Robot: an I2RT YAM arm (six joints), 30 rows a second.
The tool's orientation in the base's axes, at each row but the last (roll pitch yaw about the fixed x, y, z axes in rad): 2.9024 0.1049 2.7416; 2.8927 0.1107 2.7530; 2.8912 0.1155 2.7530; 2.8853 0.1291 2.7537
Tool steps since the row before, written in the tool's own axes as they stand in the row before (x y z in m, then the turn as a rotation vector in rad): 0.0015 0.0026 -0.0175 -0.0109 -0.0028 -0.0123; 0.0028 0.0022 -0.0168 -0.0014 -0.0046 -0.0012; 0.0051 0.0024 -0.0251 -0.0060 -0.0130 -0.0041; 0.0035 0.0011 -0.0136 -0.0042 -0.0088 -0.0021
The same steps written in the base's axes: -0.0037 -0.0002 0.0174 0.0067 -0.0090 0.0124; -0.0051 -0.0001 0.0164 -0.0005 -0.0049 0.0002; -0.0088 -0.0006 0.0242 0.0003 -0.0148 0.0014; -0.0057 -0.0002 0.0129 0.0005 -0.0100 0.0003
